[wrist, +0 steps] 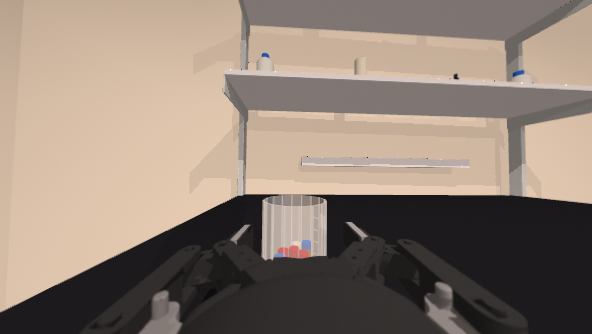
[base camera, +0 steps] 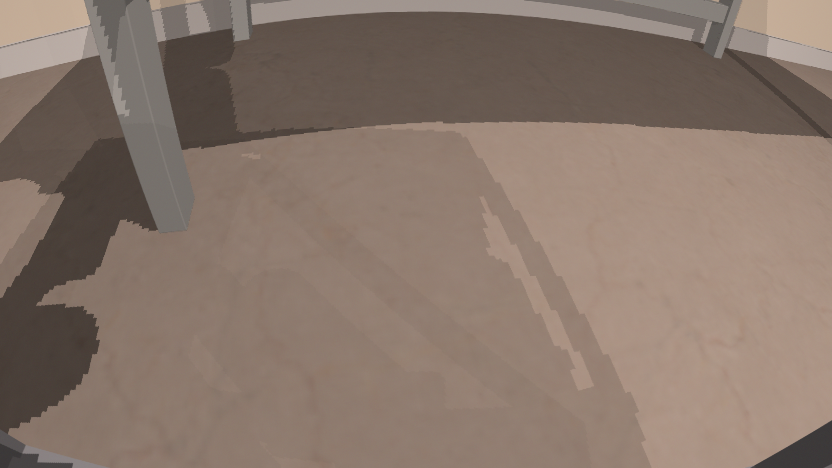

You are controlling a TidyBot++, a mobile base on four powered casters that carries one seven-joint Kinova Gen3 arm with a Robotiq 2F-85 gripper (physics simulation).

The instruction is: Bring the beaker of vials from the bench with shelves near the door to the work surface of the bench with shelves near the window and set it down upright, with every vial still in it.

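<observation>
A clear glass beaker (wrist: 294, 222) stands upright on the black bench top (wrist: 425, 235) in the wrist view. Several vials (wrist: 294, 251) with red, blue and white caps show low inside it; their lower parts are hidden behind the gripper's body. My gripper (wrist: 298, 233) is open, with one fingertip to the left and one to the right of the beaker, and a gap shows on each side. Whether the beaker is fully between the fingers in depth is hard to tell. The beaker does not show in the base camera view.
Above the bench top, a shelf (wrist: 375, 95) holds a white bottle with a blue cap (wrist: 265, 64), a beige cylinder (wrist: 360, 66) and a blue-capped jar (wrist: 521, 77). A grey rail (wrist: 385, 162) is on the wall. In the base camera view, a bench leg (base camera: 157, 133) stands at the left.
</observation>
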